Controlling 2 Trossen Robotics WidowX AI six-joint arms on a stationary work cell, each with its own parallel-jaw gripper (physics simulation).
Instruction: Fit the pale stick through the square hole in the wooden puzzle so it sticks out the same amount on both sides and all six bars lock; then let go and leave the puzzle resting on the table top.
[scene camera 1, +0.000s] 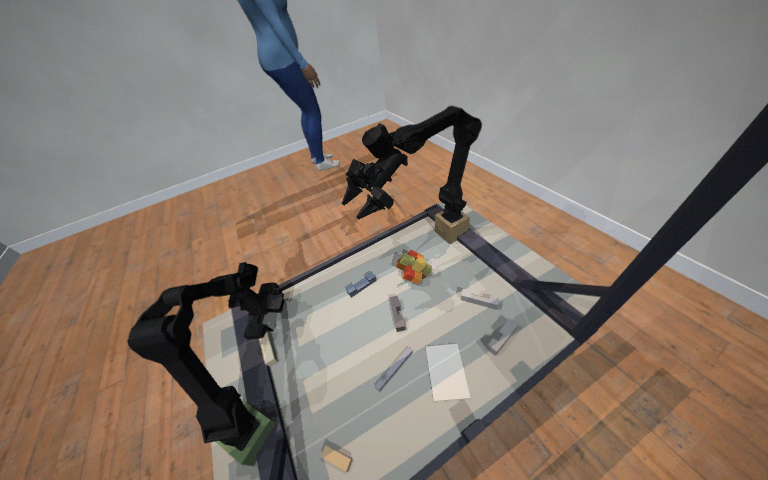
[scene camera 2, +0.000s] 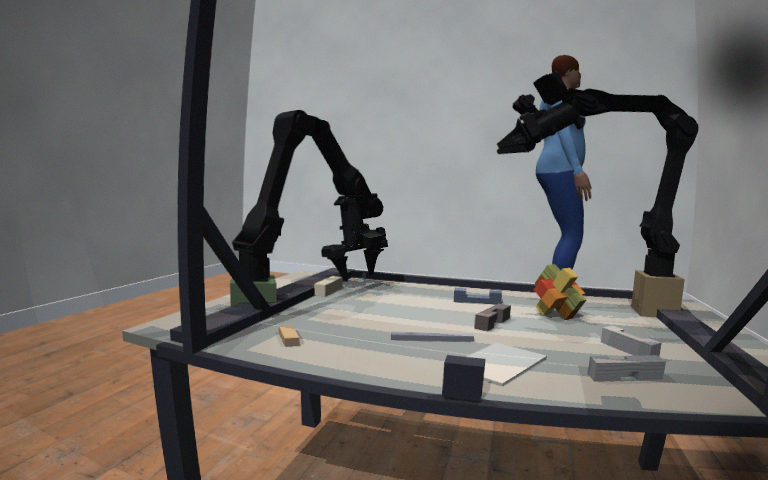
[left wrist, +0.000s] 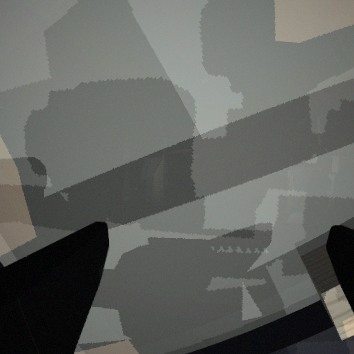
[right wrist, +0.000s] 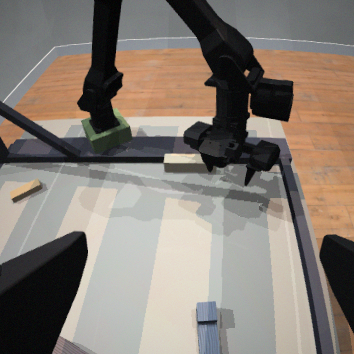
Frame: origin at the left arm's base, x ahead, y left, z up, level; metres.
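Where they show: left gripper, between the fingertips: (scene camera 1: 276, 318) (scene camera 2: 359, 278) (left wrist: 221, 236) (right wrist: 227, 177); right gripper, between the fingertips: (scene camera 1: 349, 211) (scene camera 2: 497, 149) (right wrist: 207, 246); left arm's base, origin of its link: (scene camera 1: 242, 430) (scene camera 2: 253, 278) (right wrist: 103, 122); right arm's base, origin of its link: (scene camera 1: 452, 216) (scene camera 2: 659, 274).
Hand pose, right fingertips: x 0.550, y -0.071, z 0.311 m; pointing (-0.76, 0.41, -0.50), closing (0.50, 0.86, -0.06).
Observation:
Each offset is from my right fingertips to the top centre of the thing.
The pale stick @(dy +0.203, dx -0.354, dz -0.344 m) (scene camera 1: 268, 350) (scene camera 2: 328, 286) (left wrist: 337, 302) (right wrist: 183, 164) lies flat on the table along the left rail, partly hidden by a finger in the left wrist view. The puzzle (scene camera 1: 414, 266) (scene camera 2: 559, 293), a cluster of red, orange, yellow and green bars, rests tilted on the table toward the right arm's base; its square hole is not clear. My left gripper (scene camera 2: 357, 276) (left wrist: 221, 236) (right wrist: 227, 177) is open and empty, low over the table beside the stick's far end. My right gripper (scene camera 1: 351, 210) (right wrist: 207, 246) is open and empty, high above the table's back edge.
Around the middle lie a blue notched bar @(dy +0.032, dx -0.016, dz -0.344 m) (scene camera 1: 361, 283) (scene camera 2: 477, 295) (right wrist: 207, 327), a brown notched bar @(dy -0.146, dx -0.073, dz -0.344 m) (scene camera 1: 397, 313) and a thin grey bar @(dy -0.210, dx -0.237, dz -0.363 m) (scene camera 1: 393, 368). Two grey bars @(dy -0.386, dx +0.084, dz -0.344 m) (scene camera 1: 479, 298) @(dy -0.477, dx -0.021, dz -0.344 m) (scene camera 2: 625, 368), a white sheet @(dy -0.352, dx -0.180, dz -0.368 m) (scene camera 1: 447, 371) and a tan block @(dy -0.167, dx -0.490, dz -0.358 m) (scene camera 1: 335, 457) lie nearer the front. Dark rails edge the table.

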